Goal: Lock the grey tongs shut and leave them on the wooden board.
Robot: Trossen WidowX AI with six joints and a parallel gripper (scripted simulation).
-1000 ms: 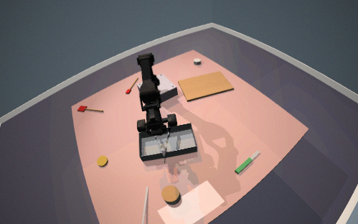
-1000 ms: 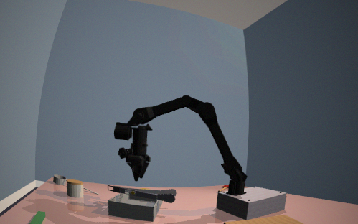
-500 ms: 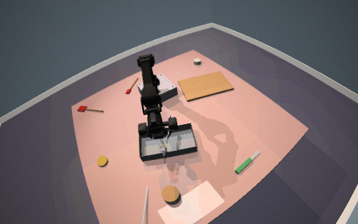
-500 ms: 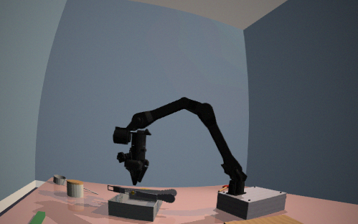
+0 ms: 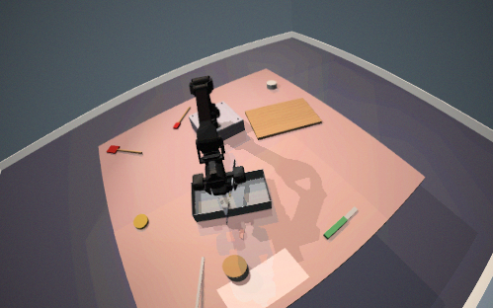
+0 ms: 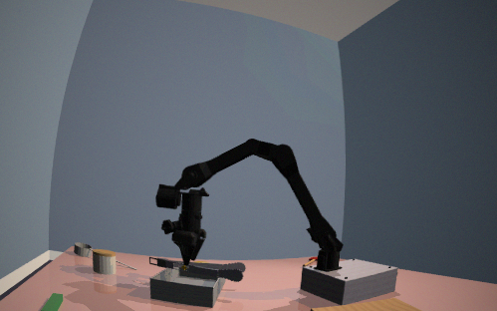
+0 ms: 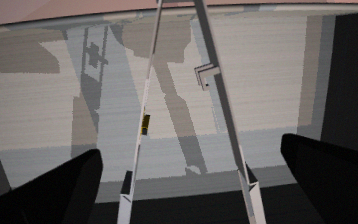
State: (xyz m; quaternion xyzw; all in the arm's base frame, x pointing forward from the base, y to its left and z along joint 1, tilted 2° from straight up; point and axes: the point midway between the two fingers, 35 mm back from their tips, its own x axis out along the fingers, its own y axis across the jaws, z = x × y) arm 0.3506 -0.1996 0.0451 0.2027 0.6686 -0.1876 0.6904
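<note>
The roasting tin lies 50 mm below my gripper tip and 20 mm to the left of it. From my gripper tip the other things lie so: cork-lidded jar (250 mm ahead, 150 mm to the right, 50 mm below); yellow disc (340 mm to the right, 170 mm behind, 70 mm below); wooden board (550 mm to the left, 210 mm behind, 70 mm below).
</note>
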